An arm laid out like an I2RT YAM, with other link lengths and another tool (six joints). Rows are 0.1 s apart.
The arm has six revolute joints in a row. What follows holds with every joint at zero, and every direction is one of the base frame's.
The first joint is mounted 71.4 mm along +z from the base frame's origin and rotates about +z.
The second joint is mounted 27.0 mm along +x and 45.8 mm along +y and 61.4 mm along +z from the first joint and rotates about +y.
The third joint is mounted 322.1 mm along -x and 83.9 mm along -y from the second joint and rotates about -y.
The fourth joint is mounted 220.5 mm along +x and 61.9 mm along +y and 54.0 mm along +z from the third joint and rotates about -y.
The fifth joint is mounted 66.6 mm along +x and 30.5 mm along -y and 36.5 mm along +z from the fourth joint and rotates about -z.
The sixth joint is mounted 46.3 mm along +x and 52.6 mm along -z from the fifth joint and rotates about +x.
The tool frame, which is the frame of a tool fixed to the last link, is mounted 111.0 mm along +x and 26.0 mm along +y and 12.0 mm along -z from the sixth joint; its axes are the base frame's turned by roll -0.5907, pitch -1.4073 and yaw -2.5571 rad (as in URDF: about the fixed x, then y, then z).
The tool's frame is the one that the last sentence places.
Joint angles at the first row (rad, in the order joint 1, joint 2, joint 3, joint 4, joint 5, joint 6):
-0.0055 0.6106 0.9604 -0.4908 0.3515 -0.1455
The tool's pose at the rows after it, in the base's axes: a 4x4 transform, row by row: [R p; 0 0 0 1], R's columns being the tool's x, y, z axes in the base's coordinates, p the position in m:
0.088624 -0.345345 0.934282 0.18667; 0.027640 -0.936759 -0.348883 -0.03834; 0.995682 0.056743 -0.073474 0.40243; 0 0 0 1
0.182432 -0.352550 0.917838 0.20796; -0.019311 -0.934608 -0.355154 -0.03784; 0.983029 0.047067 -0.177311 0.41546; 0 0 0 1
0.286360 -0.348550 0.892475 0.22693; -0.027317 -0.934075 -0.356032 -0.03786; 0.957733 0.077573 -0.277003 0.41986; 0 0 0 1
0.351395 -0.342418 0.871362 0.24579; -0.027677 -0.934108 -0.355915 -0.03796; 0.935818 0.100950 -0.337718 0.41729; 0 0 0 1
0.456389 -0.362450 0.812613 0.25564; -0.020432 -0.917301 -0.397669 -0.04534; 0.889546 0.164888 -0.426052 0.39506; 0 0 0 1
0.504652 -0.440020 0.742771 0.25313; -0.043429 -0.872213 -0.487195 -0.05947; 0.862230 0.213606 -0.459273 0.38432; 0 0 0 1
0.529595 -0.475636 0.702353 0.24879; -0.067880 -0.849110 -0.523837 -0.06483; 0.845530 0.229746 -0.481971 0.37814; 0 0 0 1
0.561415 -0.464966 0.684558 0.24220; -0.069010 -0.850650 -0.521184 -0.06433; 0.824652 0.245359 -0.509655 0.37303; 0 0 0 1
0.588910 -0.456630 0.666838 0.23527; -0.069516 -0.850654 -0.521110 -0.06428; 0.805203 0.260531 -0.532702 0.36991; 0 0 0 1
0.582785 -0.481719 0.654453 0.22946; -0.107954 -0.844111 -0.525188 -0.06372; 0.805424 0.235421 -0.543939 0.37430; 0 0 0 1
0.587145 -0.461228 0.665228 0.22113; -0.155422 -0.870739 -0.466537 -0.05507; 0.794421 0.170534 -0.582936 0.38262; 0 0 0 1
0.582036 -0.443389 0.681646 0.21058; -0.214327 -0.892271 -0.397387 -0.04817; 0.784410 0.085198 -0.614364 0.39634; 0 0 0 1
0.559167 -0.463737 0.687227 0.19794; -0.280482 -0.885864 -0.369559 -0.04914; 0.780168 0.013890 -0.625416 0.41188; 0 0 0 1
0.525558 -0.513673 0.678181 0.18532; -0.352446 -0.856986 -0.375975 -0.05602; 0.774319 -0.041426 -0.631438 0.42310; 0 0 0 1
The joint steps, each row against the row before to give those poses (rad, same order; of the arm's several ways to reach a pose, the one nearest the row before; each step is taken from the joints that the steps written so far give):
0.0001 0.1335 0.1533 -0.1022 0.0001 0.0748
-0.0001 0.1423 0.1618 -0.1316 0.0000 0.0499
-0.0001 0.1251 0.1373 -0.1221 -0.0001 0.0080
0.0001 0.0885 0.0671 -0.0473 0.0000 0.0000
-0.0012 0.0671 0.0015 -0.0496 0.0450 -0.0015
0.0000 0.0294 0.0001 -0.0477 0.0954 0.0431
0.0000 0.0114 0.0000 -0.0389 0.0382 0.0366
0.0000 -0.0003 0.0007 -0.0392 -0.0031 0.0004
0.0000 -0.0008 0.0061 -0.0409 0.0000 0.0004
-0.0003 0.0000 0.0313 -0.0496 -0.0015 0.0450
-0.0218 0.0000 0.0671 -0.0786 -0.0874 0.0183
-0.0580 0.0000 0.0889 -0.0823 -0.1213 -0.0004
-0.0846 0.0000 0.0900 -0.0767 -0.0949 0.0001
-0.1084 0.0000 0.0676 -0.0599 -0.0752 -0.0005

